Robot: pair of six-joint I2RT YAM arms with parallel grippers.
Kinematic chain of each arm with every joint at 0, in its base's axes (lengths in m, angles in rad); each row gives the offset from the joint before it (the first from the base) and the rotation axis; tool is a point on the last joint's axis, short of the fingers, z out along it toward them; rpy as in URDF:
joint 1: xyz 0 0 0.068 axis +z
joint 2: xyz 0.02 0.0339 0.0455 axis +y
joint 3: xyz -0.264 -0.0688 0 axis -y
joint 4: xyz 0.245 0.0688 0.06 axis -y
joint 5: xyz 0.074 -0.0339 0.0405 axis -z
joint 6: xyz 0.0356 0 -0.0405 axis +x
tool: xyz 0 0 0 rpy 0 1.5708 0
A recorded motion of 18 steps. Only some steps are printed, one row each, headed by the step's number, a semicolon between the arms.
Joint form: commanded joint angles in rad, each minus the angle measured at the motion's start. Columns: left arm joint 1, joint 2, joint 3, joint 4, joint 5, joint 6; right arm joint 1, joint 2, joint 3, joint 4, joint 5, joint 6.
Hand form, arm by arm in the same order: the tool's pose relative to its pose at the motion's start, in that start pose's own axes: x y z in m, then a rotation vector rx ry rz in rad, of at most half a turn. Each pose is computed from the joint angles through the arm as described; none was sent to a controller.
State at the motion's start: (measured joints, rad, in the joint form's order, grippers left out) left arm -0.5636 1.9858 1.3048 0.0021 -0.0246 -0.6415; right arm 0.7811 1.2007 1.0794 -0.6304 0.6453 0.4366
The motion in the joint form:
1: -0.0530 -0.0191 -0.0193 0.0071 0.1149 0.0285; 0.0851 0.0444 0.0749 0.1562 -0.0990 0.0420
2: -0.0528 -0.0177 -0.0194 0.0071 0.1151 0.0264; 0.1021 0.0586 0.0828 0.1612 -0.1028 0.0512
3: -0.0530 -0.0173 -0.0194 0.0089 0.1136 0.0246; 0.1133 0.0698 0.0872 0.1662 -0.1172 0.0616
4: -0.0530 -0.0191 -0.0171 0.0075 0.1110 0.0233; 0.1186 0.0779 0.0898 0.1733 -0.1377 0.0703
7: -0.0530 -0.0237 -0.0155 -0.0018 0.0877 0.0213; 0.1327 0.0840 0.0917 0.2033 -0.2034 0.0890
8: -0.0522 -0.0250 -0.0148 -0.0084 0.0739 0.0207; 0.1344 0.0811 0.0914 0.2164 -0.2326 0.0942
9: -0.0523 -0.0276 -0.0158 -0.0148 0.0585 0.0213; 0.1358 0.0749 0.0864 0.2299 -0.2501 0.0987
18: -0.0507 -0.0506 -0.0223 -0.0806 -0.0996 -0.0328; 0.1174 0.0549 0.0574 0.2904 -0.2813 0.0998
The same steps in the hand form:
1: 0.0171 -0.0210 -0.0063 0.1299 0.0870 0.0618; -0.0230 0.0338 -0.0158 -0.2303 -0.0916 0.1034
2: 0.0174 -0.0206 -0.0058 0.1290 0.0884 0.0596; -0.0223 0.0400 -0.0165 -0.2483 -0.0872 0.1027
3: 0.0173 -0.0207 -0.0057 0.1287 0.0866 0.0579; -0.0214 0.0450 -0.0165 -0.2707 -0.0780 0.1049
4: 0.0163 -0.0214 -0.0064 0.1282 0.0829 0.0566; -0.0209 0.0485 -0.0161 -0.2947 -0.0688 0.1097
7: 0.0151 -0.0212 -0.0078 0.1076 0.0715 0.0546; -0.0212 0.0555 -0.0186 -0.3768 -0.0544 0.1285
8: 0.0147 -0.0204 -0.0082 0.0933 0.0665 0.0535; -0.0222 0.0567 -0.0203 -0.4112 -0.0519 0.1380
9: 0.0146 -0.0198 -0.0089 0.0782 0.0610 0.0542; -0.0225 0.0567 -0.0218 -0.4344 -0.0538 0.1475
18: 0.0129 -0.0125 -0.0157 -0.0786 0.0021 0.0039; -0.0240 0.0524 -0.0205 -0.4686 -0.0807 0.1811

